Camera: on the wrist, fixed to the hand. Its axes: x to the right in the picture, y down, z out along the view.
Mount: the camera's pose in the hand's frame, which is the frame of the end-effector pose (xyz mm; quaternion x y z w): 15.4 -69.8 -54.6 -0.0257 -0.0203 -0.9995 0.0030
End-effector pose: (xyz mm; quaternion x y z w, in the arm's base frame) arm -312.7 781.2 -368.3 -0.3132 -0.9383 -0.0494 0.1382
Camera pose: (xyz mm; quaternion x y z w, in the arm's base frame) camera -354.0 724.5 -312.0 -0.9323 0.3174 0.1560 0.0761
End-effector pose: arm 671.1 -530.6 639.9 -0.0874 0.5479 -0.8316 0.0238
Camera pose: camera 650.5 -455.3 684.7 0.5654 0.0648 0.0104 0.8222
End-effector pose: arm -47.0 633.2 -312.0 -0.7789 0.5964 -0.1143 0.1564
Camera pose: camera -0.5 629.2 -235.1 0.6048 0.7770 0.1255 0.1217
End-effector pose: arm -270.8 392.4 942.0 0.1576 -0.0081 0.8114 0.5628
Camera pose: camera -225.2 442.4 882.7 0.0106 0.1252 -0.5635 0.8165
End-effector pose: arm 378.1 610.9 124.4 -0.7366 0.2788 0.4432 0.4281
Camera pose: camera 462.8 595.9 150.6 -0.2829 -0.7554 -0.4044 0.4310
